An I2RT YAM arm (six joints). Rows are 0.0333 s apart.
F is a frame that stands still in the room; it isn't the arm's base.
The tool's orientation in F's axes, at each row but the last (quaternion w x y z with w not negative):
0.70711 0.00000 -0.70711 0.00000
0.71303 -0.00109 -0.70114 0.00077
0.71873 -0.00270 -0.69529 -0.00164
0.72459 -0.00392 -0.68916 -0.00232
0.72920 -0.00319 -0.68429 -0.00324
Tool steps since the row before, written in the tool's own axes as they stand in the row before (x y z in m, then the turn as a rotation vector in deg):
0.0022 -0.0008 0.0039 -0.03 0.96 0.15
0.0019 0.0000 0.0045 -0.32 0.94 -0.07
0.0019 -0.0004 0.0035 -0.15 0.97 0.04
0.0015 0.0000 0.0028 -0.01 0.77 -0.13
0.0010 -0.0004 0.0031 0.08 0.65 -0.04
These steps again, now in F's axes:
-0.0039 -0.0008 0.0022 -0.15 0.96 -0.03
-0.0045 0.0000 0.0020 0.07 0.94 -0.32
-0.0034 -0.0004 0.0020 -0.04 0.97 -0.15
-0.0027 0.0000 0.0016 0.14 0.77 -0.02
-0.0030 -0.0004 0.0012 0.05 0.65 0.08

